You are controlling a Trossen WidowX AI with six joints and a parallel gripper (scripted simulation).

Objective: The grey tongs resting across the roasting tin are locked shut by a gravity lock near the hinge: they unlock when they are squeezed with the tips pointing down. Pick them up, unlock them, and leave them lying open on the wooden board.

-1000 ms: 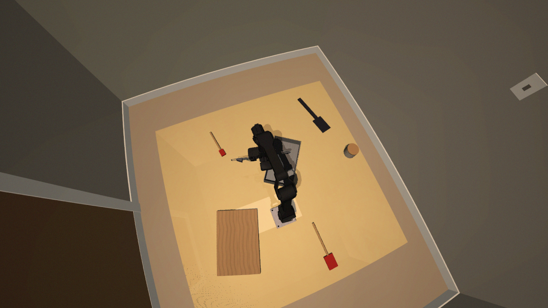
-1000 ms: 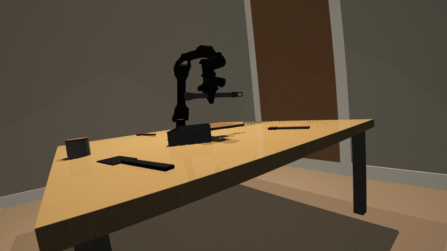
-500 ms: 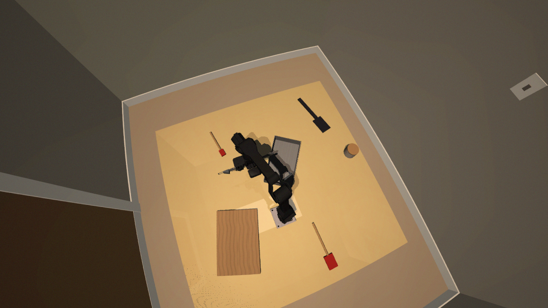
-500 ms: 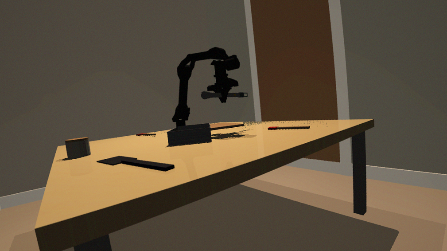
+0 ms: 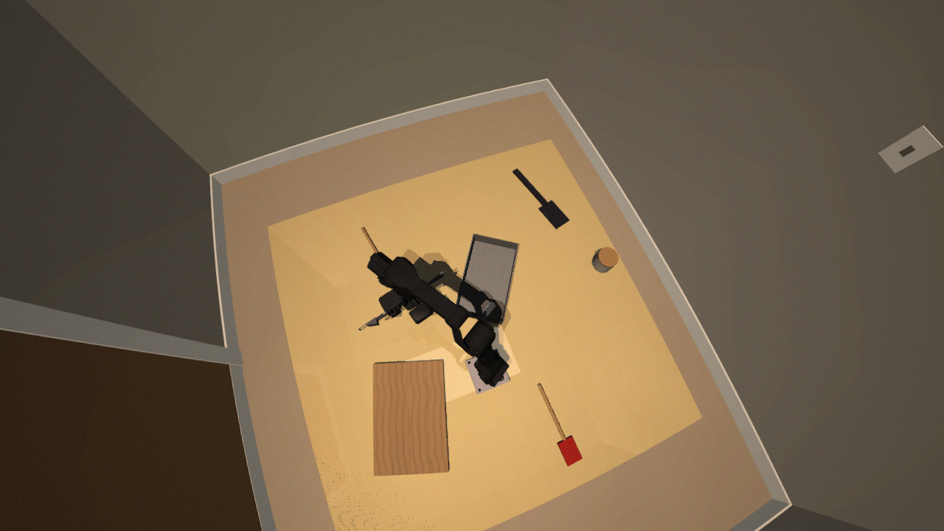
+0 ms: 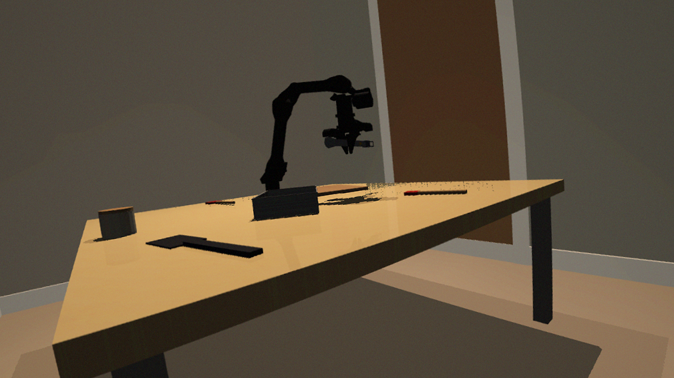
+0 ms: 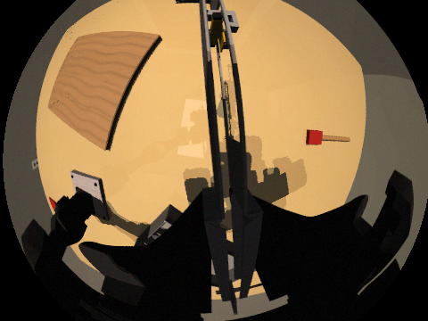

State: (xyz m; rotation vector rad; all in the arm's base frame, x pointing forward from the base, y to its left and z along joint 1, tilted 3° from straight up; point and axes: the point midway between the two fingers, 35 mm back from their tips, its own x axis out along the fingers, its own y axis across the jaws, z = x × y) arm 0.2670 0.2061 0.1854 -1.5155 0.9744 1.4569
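Right now my gripper tip is 350 mm past the wooden board, 100 mm to the right of it and 150 mm above it. From my gripper tip the other things lie so: red spatula (520 mm behind, 380 mm to the right, 150 mm below); yellow lock piece (30 mm behind, 80 mm to the left, 40 mm above); roasting tin (50 mm ahead, 270 mm to the right, 130 mm below).
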